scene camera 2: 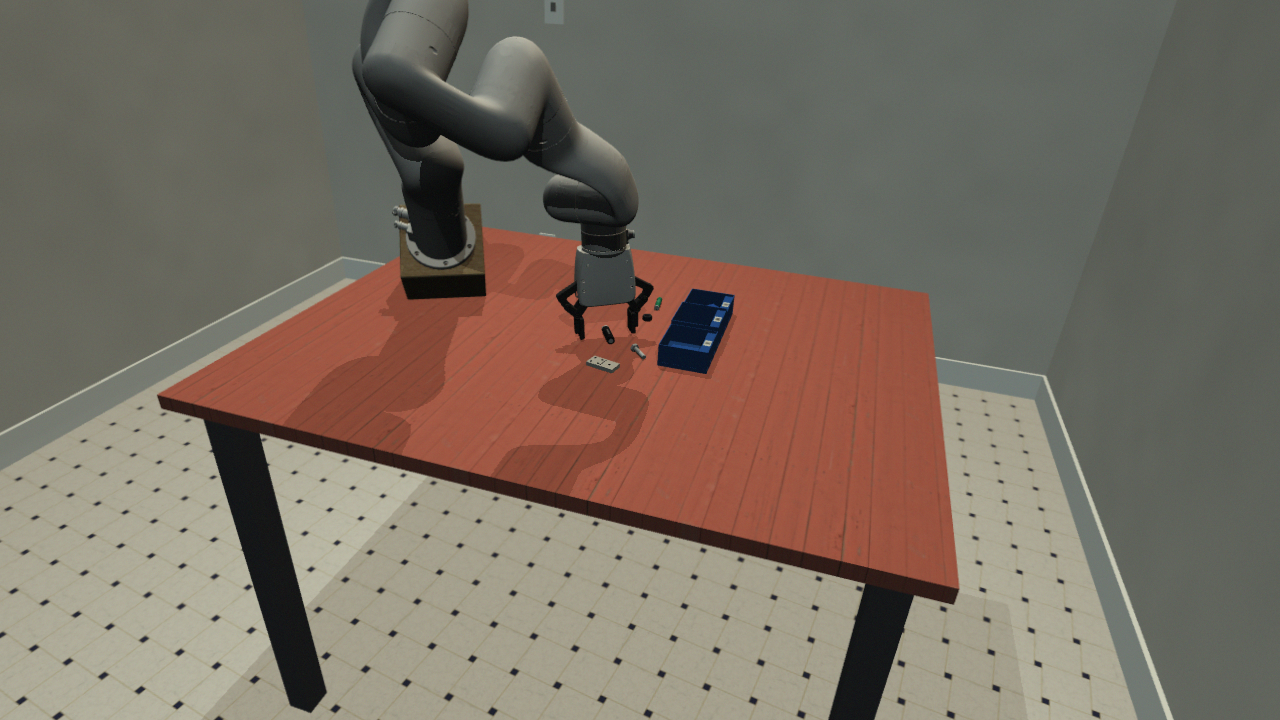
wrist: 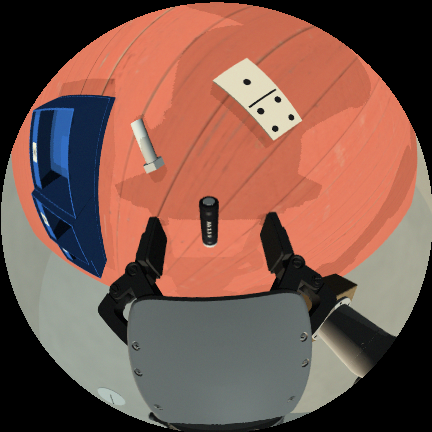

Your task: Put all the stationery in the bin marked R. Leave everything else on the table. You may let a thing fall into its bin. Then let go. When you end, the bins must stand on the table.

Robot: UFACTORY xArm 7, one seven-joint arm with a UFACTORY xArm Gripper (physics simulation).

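Pixels of known places: gripper, fingertip midpoint: [scene camera 2: 606,333] [wrist: 212,225]; arm's base at its link origin: [scene camera 2: 441,239] [wrist: 331,318].
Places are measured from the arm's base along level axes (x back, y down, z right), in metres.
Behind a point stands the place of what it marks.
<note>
A black cylinder [scene camera 2: 607,334] @[x -0.329, y 0.112, z 0.112 m] [wrist: 209,222] @[x -0.332, y 0.111, z 0.111 m] with small white lettering lies on the table. My open, empty gripper [scene camera 2: 606,333] @[x -0.327, y 0.115, z 0.104 m] [wrist: 214,216] @[x -0.327, y 0.115, z 0.104 m] is pointed down over it, one finger to each side in the wrist view; the exact height is hard to tell. The three joined blue bins stand to the right in the scene view. The bin marked R [scene camera 2: 712,295] @[x -0.511, y 0.093, z -0.053 m] [wrist: 95,261] @[x -0.459, y 0.093, z 0.000 m] is the far one; its letter is too small to read, and its inside is mostly hidden. The middle bin [scene camera 2: 700,314] @[x -0.490, y 0.098, z 0.029 m] and the near bin [scene camera 2: 684,359] @[x -0.468, y 0.105, z 0.194 m] [wrist: 92,130] @[x -0.428, y 0.109, z 0.164 m] adjoin it in a row.
A grey bolt [scene camera 2: 638,351] @[x -0.389, y 0.117, z 0.157 m] [wrist: 146,145] @[x -0.387, y 0.116, z 0.155 m] lies between the cylinder and the near bin. A white domino [scene camera 2: 603,363] @[x -0.336, y 0.118, z 0.208 m] [wrist: 260,100] @[x -0.335, y 0.118, z 0.202 m] lies nearer the table's front. A small black piece [scene camera 2: 647,317] @[x -0.392, y 0.117, z 0.019 m] and a green cylinder [scene camera 2: 657,303] @[x -0.406, y 0.115, z -0.043 m] lie left of the bins in the scene view.
</note>
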